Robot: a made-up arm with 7 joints.
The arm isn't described. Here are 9 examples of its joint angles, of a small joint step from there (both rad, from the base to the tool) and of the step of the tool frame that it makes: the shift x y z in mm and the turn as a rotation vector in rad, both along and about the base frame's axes.
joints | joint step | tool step
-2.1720 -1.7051 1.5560 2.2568 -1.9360 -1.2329 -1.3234 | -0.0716 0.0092 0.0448 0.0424 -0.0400 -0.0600 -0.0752 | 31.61 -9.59 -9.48 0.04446 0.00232 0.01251
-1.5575 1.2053 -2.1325 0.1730 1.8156 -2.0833 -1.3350 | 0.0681 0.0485 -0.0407 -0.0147 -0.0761 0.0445 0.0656 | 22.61 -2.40 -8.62 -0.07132 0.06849 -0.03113
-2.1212 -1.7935 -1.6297 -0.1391 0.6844 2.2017 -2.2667 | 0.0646 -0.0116 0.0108 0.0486 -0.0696 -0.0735 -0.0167 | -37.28 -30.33 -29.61 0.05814 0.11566 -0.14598
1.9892 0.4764 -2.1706 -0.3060 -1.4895 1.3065 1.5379 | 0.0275 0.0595 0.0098 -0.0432 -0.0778 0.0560 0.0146 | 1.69 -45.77 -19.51 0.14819 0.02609 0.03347
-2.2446 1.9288 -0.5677 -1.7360 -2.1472 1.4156 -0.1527 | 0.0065 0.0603 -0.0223 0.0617 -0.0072 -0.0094 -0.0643 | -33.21 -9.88 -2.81 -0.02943 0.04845 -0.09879
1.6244 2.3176 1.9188 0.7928 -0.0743 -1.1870 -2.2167 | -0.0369 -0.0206 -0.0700 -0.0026 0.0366 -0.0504 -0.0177 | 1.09 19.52 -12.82 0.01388 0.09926 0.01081
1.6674 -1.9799 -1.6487 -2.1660 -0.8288 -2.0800 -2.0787 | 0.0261 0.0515 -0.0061 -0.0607 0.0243 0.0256 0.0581 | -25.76 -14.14 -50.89 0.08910 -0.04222 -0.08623
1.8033 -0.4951 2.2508 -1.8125 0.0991 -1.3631 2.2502 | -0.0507 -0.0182 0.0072 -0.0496 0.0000 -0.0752 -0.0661 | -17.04 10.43 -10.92 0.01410 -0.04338 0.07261
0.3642 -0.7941 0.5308 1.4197 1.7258 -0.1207 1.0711 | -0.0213 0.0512 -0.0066 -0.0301 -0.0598 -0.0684 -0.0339 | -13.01 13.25 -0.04 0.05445 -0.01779 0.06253
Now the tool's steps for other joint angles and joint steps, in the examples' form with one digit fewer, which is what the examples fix.
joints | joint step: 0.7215 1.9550 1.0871 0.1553 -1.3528 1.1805 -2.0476 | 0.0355 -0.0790 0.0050 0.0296 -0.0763 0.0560 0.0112
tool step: -45.8 9.5 -8.0 -0.0058 -0.1318 0.0140
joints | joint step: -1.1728 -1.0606 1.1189 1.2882 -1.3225 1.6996 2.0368 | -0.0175 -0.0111 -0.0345 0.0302 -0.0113 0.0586 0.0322
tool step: -6.1 4.2 0.2 0.0417 0.0151 0.0928
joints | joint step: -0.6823 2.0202 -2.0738 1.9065 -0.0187 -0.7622 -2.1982 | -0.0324 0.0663 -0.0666 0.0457 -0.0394 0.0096 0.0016
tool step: -7.3 -48.5 10.6 -0.0985 -0.0118 -0.0169
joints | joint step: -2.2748 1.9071 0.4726 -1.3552 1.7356 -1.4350 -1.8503 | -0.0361 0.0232 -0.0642 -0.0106 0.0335 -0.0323 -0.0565
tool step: 3.1 -13.2 0.0 -0.0246 0.0336 -0.0126
